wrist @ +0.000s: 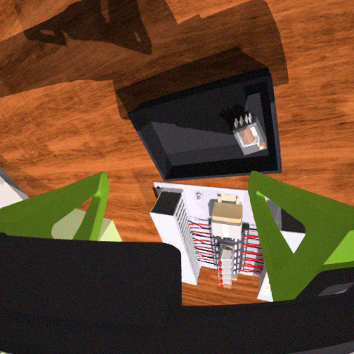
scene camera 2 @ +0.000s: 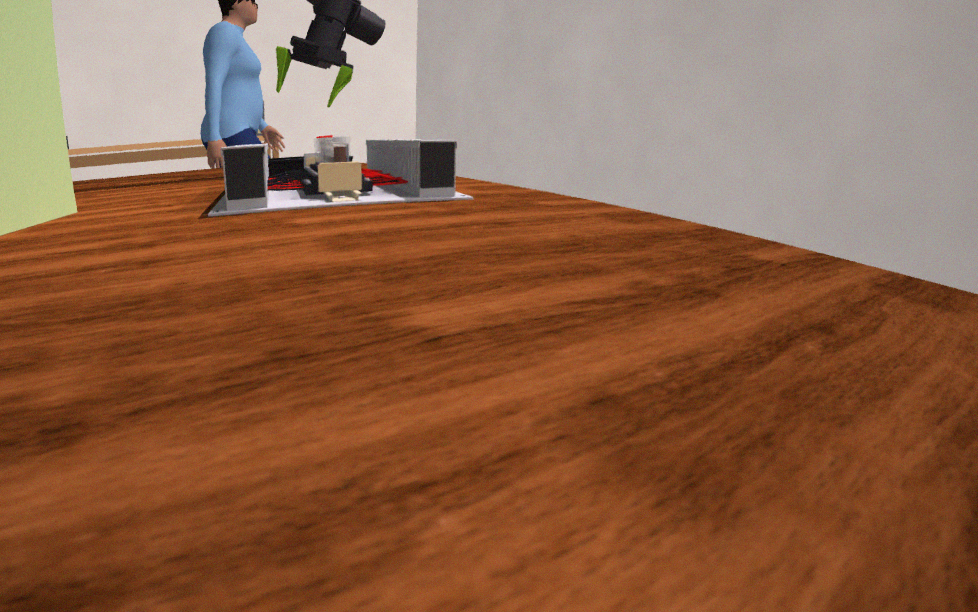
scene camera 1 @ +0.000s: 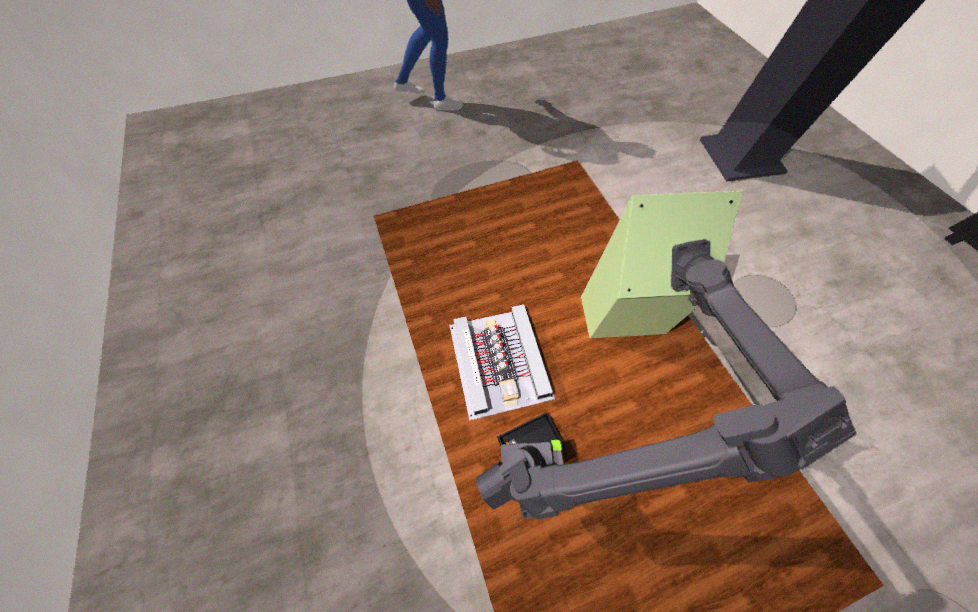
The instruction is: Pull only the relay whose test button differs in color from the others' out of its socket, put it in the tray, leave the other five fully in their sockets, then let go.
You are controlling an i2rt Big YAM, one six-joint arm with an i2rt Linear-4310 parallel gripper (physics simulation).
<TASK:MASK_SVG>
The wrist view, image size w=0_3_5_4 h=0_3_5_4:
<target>gripper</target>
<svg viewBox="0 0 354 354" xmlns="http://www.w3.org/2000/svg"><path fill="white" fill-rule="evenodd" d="M0 208L1 352L6 354L349 354L354 352L354 206L289 185L258 171L251 171L247 183L247 191L273 301L206 306L182 305L181 251L177 247L166 242L98 240L109 191L105 171L99 171L74 183ZM265 197L303 223L305 235L294 251L294 254L277 227ZM91 197L84 218L72 240L53 238L51 236L53 224Z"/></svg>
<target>clear relay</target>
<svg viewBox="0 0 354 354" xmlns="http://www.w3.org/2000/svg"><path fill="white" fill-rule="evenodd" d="M250 113L249 117L245 113L244 119L240 115L239 121L235 117L232 127L232 133L244 155L267 148L261 124L256 114L251 115Z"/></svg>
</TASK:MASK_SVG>
